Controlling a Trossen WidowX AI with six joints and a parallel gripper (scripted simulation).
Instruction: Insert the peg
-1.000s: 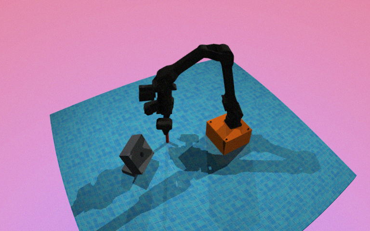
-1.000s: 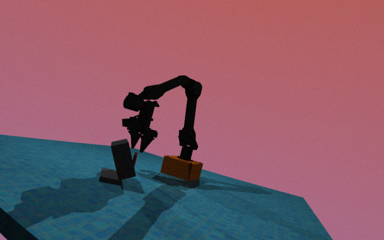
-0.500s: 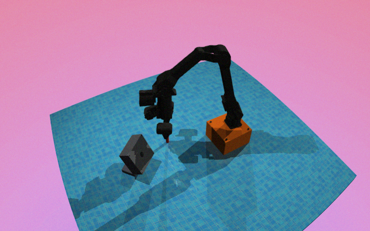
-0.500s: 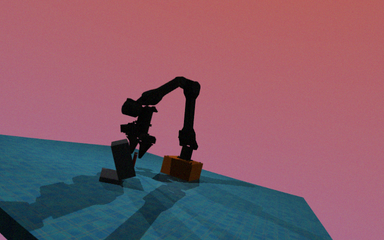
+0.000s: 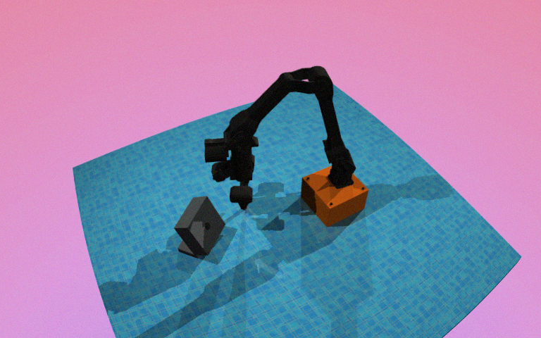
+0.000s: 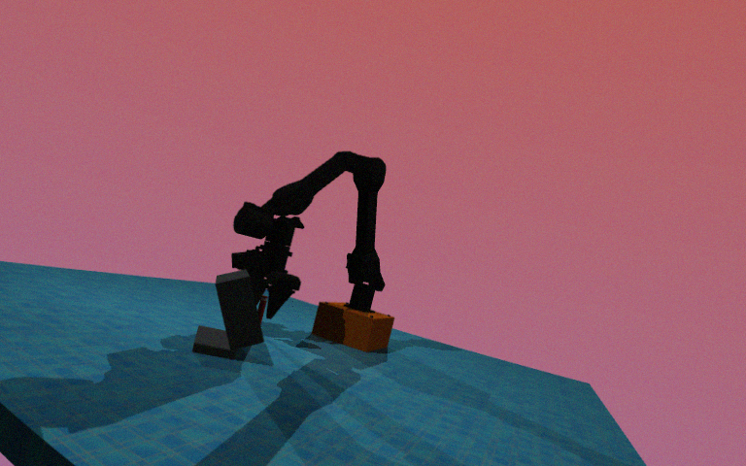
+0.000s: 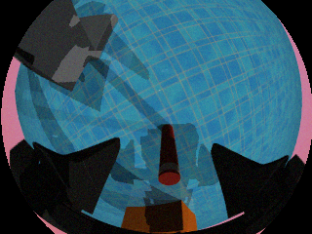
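My gripper tip is 20 mm below the red round peg. Round my gripper tip: grey sloped panel: 170 mm ahead, 90 mm to the left, 30 mm above.
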